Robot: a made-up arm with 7 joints. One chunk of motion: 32 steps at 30 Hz.
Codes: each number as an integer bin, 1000 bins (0 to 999) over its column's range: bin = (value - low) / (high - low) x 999, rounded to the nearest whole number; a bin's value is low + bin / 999 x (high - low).
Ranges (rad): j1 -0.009..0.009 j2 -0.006..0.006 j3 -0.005..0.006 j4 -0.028..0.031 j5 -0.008..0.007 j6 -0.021..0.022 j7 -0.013..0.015
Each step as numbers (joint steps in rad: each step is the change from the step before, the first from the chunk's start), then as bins.
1 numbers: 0.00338 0.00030 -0.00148 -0.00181 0.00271 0.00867 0.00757
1 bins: 687 524 320 443 713 689 734
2 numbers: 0.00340 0.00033 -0.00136 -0.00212 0.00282 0.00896 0.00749
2 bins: 688 527 331 438 721 696 731
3 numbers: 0.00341 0.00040 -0.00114 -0.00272 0.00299 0.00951 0.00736
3 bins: 689 533 351 428 732 709 726
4 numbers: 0.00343 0.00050 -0.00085 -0.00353 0.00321 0.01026 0.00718
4 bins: 690 541 377 414 747 726 720
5 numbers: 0.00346 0.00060 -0.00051 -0.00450 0.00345 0.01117 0.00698
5 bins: 692 549 408 398 763 747 713
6 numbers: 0.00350 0.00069 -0.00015 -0.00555 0.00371 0.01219 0.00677
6 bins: 694 557 440 380 780 771 705
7 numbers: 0.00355 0.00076 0.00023 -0.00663 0.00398 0.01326 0.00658
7 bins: 697 563 475 362 798 796 699
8 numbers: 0.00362 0.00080 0.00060 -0.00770 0.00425 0.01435 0.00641
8 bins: 700 566 509 344 816 821 693
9 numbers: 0.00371 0.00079 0.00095 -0.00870 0.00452 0.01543 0.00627
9 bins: 705 565 540 327 834 846 688
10 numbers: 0.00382 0.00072 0.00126 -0.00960 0.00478 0.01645 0.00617
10 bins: 712 559 569 312 851 870 684
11 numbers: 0.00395 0.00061 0.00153 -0.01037 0.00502 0.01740 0.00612
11 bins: 719 550 593 299 867 892 682
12 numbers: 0.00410 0.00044 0.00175 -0.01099 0.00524 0.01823 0.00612
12 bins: 727 536 613 288 882 911 682
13 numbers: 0.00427 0.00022 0.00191 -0.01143 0.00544 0.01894 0.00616
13 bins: 736 518 628 281 895 928 684
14 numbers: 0.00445 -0.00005 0.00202 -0.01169 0.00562 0.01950 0.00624
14 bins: 746 495 638 276 907 941 686
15 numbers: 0.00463 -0.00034 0.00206 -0.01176 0.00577 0.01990 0.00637
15 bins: 756 471 641 275 917 950 691
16 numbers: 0.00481 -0.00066 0.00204 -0.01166 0.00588 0.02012 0.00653
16 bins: 766 445 639 277 924 955 697
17 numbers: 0.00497 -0.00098 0.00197 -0.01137 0.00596 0.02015 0.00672
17 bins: 775 418 633 282 930 956 704
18 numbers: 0.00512 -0.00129 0.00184 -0.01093 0.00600 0.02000 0.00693
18 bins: 784 392 621 289 932 953 711
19 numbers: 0.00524 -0.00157 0.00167 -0.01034 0.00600 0.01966 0.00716
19 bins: 790 369 606 299 932 945 719
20 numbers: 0.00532 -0.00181 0.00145 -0.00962 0.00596 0.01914 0.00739
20 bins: 795 349 586 311 930 933 727
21 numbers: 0.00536 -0.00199 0.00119 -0.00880 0.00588 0.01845 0.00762
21 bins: 797 334 562 325 924 917 736
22 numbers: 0.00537 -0.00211 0.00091 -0.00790 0.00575 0.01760 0.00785
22 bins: 798 324 537 340 916 897 744
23 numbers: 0.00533 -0.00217 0.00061 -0.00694 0.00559 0.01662 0.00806
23 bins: 795 319 509 357 905 874 751
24 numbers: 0.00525 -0.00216 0.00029 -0.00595 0.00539 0.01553 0.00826
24 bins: 791 320 480 373 892 849 759
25 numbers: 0.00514 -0.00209 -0.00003 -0.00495 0.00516 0.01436 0.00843
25 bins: 785 326 451 390 876 822 765
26 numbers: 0.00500 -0.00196 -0.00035 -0.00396 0.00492 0.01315 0.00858
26 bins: 777 336 422 407 860 793 770
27 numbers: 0.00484 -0.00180 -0.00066 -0.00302 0.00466 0.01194 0.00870
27 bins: 768 350 394 423 843 765 774
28 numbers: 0.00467 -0.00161 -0.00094 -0.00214 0.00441 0.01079 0.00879
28 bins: 759 365 369 438 827 739 777
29 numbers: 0.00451 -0.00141 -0.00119 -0.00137 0.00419 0.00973 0.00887
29 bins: 750 382 346 451 812 714 780
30 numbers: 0.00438 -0.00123 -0.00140 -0.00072 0.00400 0.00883 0.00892
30 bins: 743 397 327 462 799 693 782
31 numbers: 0.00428 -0.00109 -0.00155 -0.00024 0.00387 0.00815 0.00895
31 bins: 737 409 313 470 791 677 783
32 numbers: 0.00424 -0.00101 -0.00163 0.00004 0.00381 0.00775 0.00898
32 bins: 735 415 306 475 787 668 784
